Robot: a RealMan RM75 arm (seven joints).
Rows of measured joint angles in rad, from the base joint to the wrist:
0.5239 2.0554 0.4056 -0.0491 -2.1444 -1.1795 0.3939
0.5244 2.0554 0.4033 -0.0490 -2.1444 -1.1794 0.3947
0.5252 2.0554 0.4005 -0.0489 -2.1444 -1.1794 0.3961
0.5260 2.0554 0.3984 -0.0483 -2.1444 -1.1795 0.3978
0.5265 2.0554 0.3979 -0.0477 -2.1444 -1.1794 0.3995
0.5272 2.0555 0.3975 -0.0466 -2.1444 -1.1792 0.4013
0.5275 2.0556 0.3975 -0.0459 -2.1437 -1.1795 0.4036
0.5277 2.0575 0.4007 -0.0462 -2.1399 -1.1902 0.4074
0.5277 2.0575 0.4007 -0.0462 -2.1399 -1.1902 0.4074
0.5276 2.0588 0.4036 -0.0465 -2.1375 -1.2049 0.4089
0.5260 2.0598 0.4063 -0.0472 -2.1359 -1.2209 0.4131
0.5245 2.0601 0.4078 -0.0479 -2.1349 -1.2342 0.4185
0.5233 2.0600 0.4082 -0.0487 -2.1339 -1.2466 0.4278
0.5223 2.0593 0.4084 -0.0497 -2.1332 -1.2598 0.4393
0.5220 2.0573 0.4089 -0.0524 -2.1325 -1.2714 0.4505
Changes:
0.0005 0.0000 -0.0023 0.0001 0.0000 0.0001 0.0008
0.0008 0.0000 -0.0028 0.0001 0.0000 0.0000 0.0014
0.0008 0.0000 -0.0021 0.0006 0.0000 -0.0001 0.0017
0.0005 0.0000 -0.0005 0.0006 0.0000 0.0001 0.0017
0.0007 0.0001 -0.0004 0.0011 0.0000 0.0002 0.0018
0.0003 0.0001 0.0000 0.0007 0.0007 -0.0003 0.0023
0.0002 0.0019 0.0032 -0.0003 0.0038 -0.0107 0.0038
0.0000 0.0000 0.0000 0.0000 0.0000 0.0000 0.0000
-0.0001 0.0013 0.0029 -0.0003 0.0024 -0.0147 0.0015
-0.0016 0.0010 0.0027 -0.0007 0.0016 -0.0160 0.0042
-0.0015 0.0003 0.0015 -0.0007 0.0010 -0.0133 0.0054
-0.0012 -0.0001 0.0004 -0.0008 0.0010 -0.0124 0.0093
-0.0010 -0.0007 0.0002 -0.0010 0.0007 -0.0132 0.0115
-0.0003 -0.0020 0.0005 -0.0027 0.0007 -0.0116 0.0112

